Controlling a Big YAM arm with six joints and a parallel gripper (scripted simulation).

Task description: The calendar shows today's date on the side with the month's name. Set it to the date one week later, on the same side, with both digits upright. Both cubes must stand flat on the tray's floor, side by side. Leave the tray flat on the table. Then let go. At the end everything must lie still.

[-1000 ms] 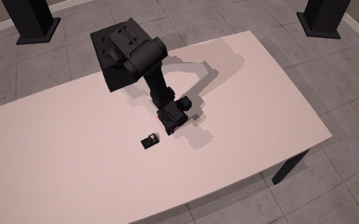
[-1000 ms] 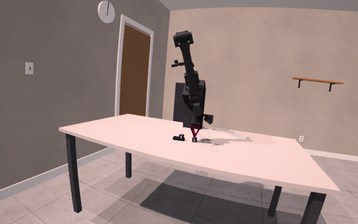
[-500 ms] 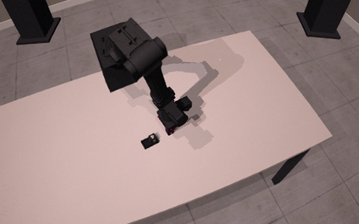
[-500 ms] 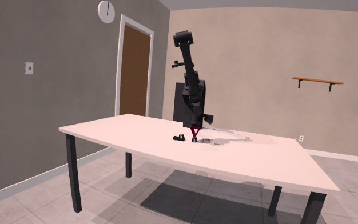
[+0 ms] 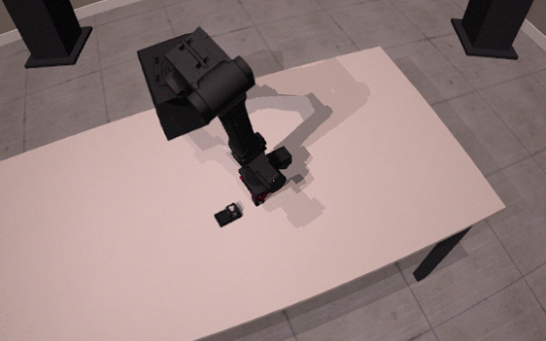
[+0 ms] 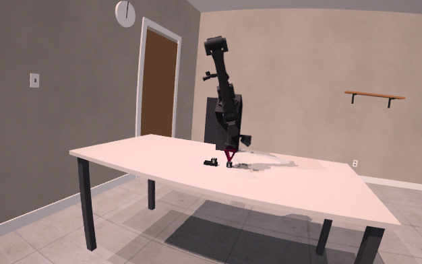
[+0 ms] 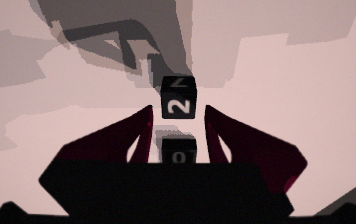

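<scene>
Now: hand 8 cm to the left of the black calendar block, 5 cm short of it and 2 cm above it. The rest, counted from my hand: black tray (9 cm to the right, 6 cm ahead, 4 cm below).
</scene>
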